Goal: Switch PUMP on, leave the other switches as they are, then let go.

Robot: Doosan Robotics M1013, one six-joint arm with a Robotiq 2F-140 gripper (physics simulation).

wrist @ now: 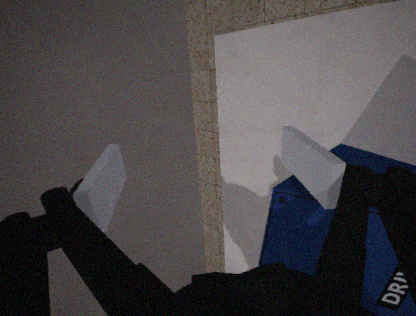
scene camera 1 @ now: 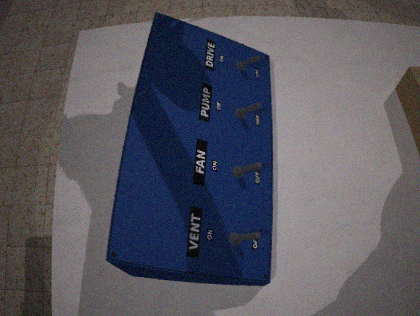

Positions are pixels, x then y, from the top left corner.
Scene:
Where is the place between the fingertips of my gripper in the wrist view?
204, 152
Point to a blue switch panel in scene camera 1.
180, 200

